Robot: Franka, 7 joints.
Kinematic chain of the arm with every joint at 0, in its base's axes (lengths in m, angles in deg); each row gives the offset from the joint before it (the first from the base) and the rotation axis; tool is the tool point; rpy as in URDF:
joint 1: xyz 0 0 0.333 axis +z
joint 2: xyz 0 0 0 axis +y
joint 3: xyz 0 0 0.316 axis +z
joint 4: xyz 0.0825 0 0 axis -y
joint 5: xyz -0.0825 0 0.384 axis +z
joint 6: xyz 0 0 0 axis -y
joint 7: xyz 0.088 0 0 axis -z
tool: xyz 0 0 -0.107 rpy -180 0 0
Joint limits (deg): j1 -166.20..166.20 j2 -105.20..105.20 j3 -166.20..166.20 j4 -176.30..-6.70 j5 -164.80..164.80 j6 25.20..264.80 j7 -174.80..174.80
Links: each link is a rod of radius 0.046 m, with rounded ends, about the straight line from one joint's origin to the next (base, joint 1, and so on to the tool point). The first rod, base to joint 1, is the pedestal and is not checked.
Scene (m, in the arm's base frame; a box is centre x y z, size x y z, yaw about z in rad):
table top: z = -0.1
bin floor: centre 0.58 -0.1 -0.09 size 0.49 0.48 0.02 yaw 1
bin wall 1: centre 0.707 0.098 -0.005 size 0.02 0.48 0.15 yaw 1
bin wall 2: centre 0.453 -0.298 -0.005 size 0.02 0.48 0.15 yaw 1
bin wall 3: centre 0.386 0.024 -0.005 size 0.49 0.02 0.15 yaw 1
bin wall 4: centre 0.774 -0.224 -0.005 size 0.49 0.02 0.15 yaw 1
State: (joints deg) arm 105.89 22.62 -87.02 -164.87 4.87 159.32 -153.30
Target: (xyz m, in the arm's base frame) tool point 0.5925 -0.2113 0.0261
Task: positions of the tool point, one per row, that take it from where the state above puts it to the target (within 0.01 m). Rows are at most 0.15 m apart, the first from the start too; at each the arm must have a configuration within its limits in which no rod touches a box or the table.
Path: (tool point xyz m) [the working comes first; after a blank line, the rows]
Joints at the target: 35.72 87.00 -57.69 -102.37 1.82 164.09 -153.30
Straight joint move there: clear.

1: 0.4304 0.0193 0.2310
2: 0.5058 -0.0165 0.2430
3: 0.5655 -0.0638 0.2125
4: 0.5998 -0.1300 0.1374
5: 0.5925 -0.2113 0.0261

